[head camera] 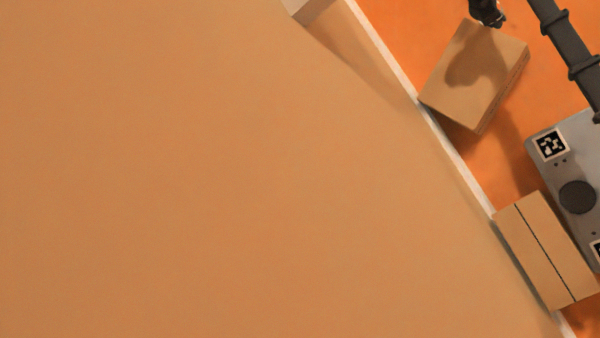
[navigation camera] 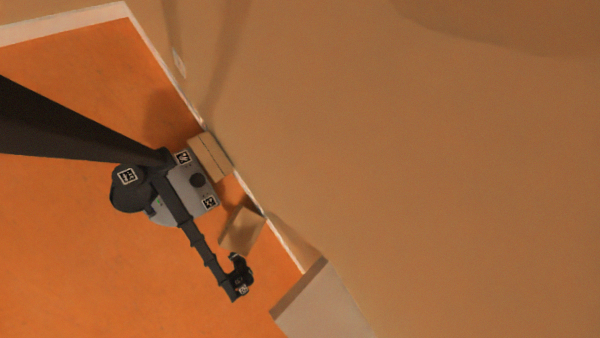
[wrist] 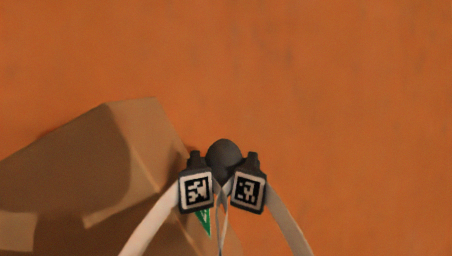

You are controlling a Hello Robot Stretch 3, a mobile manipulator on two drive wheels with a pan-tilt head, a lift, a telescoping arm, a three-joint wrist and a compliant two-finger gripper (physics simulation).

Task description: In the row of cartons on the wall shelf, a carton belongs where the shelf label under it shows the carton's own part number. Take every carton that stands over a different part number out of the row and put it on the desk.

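Places are measured from the robot's base along level axes (x back, y right, z up), in metres.
Pixels of known places: gripper, fingertip midpoint: [head camera: 497, 24] [navigation camera: 232, 254] [wrist: 221, 157]; robot's base, link origin: [head camera: 576, 196] [navigation camera: 196, 179].
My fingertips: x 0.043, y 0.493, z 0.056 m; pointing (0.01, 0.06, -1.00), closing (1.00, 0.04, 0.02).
Ahead of a thing's pixels: the offset from my fingertips to its top centre.
My gripper [head camera: 494, 22] [navigation camera: 233, 256] [wrist: 221, 157] is shut with its fingertips together and nothing between them. It is above the floor, beside one end of a brown carton {dx -0.121, dy -0.099, dz +0.065 m} [head camera: 472, 60] [navigation camera: 245, 230] [wrist: 60, 160]. This carton is on the floor near the wall, with one corner at the baseboard. In the wrist view a sliver of green label {dx -0.014, dy -0.034, dz +0.035 m} [wrist: 205, 221] shows behind the left finger; its number is unreadable. A second carton {dx -0.160, dy -0.572, dz +0.125 m} [head camera: 562, 250] [navigation camera: 207, 159], with a dark seam, lies between the wall and my base. The shelf's row of cartons and the desk do not show.
A pale shelf-like block [head camera: 301, 5] [navigation camera: 322, 305] juts from the wall beyond the first carton. My base [head camera: 542, 160] [navigation camera: 187, 186] is close against the seamed carton. A white baseboard [head camera: 462, 170] [navigation camera: 285, 243] runs along the wall. My extended arm [head camera: 570, 45] [navigation camera: 200, 245] reaches past the first carton.
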